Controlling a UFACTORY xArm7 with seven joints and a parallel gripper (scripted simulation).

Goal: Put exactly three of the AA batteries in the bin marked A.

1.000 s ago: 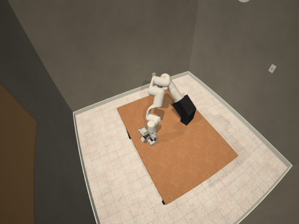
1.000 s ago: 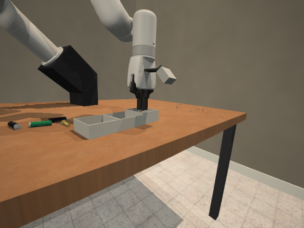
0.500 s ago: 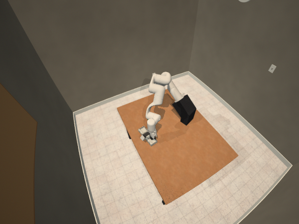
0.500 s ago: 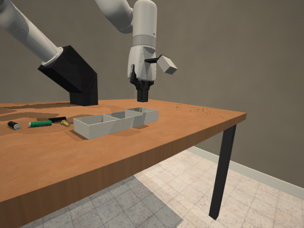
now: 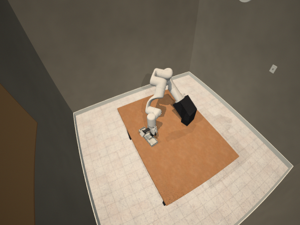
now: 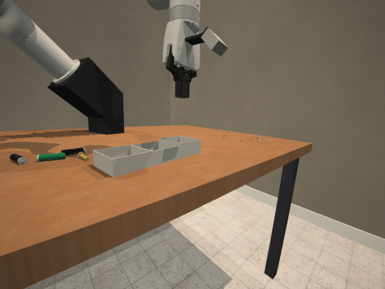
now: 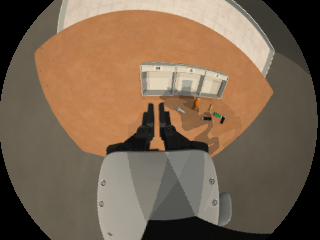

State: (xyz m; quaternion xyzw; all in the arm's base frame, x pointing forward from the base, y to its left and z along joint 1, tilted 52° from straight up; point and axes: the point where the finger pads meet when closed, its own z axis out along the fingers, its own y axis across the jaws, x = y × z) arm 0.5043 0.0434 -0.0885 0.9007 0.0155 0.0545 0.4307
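The green battery is 160 mm behind my hand, 250 mm to the right of it and 160 mm below it. The rest, counted from my hand: three-compartment bin (90 mm to the right, 150 mm below); then orange battery (90 mm behind, 140 mm to the right, 160 mm below); then pale piece (120 mm behind, 80 mm to the right, 160 mm below).
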